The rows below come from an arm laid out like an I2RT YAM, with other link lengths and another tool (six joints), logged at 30 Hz.
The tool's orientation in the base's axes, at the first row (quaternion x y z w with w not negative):
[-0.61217 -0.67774 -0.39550 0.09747]
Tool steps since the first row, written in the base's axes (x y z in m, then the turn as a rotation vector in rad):
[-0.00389 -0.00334 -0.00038 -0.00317 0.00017 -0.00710]
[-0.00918 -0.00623 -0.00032 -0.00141 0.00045 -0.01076]
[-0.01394 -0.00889 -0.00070 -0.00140 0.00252 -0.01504]
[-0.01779 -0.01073 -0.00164 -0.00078 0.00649 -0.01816]
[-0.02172 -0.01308 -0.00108 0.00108 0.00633 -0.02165]
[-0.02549 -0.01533 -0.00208 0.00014 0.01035 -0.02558]
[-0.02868 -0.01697 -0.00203 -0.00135 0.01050 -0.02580]
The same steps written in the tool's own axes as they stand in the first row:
[-0.00185 -0.00348 -0.00330 -0.00351 -0.00584 0.00374]
[-0.00276 -0.00807 -0.00710 -0.00597 -0.00579 0.00699]
[-0.00390 -0.01238 -0.01027 -0.00705 -0.00769 0.01121]
[-0.00497 -0.01615 -0.01220 -0.00613 -0.00868 0.01611]
[-0.00548 -0.01933 -0.01550 -0.00883 -0.00844 0.01899]
[-0.00692 -0.02303 -0.01763 -0.00801 -0.01118 0.02392]
[-0.00738 -0.02580 -0.01986 -0.00769 -0.01263 0.02365]

